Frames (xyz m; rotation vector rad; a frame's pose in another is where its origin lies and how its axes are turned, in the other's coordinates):
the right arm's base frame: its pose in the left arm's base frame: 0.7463 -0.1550 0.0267 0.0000 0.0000 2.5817
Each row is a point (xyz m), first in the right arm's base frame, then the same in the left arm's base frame.
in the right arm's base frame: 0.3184 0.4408 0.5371
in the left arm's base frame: 0.2424 -0.3594 0.5638
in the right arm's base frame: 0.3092 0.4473 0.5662
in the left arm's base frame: 0.2468 -0.3698 0.5929
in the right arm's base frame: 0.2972 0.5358 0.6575
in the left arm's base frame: 0.2099 -0.4511 0.6842
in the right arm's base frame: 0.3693 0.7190 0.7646
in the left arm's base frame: 0.0515 -0.5681 0.7913
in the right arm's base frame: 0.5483 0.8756 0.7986
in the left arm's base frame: -0.1833 -0.6057 0.8253
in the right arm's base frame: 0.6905 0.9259 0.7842
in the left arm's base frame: -0.3305 -0.5728 0.8109
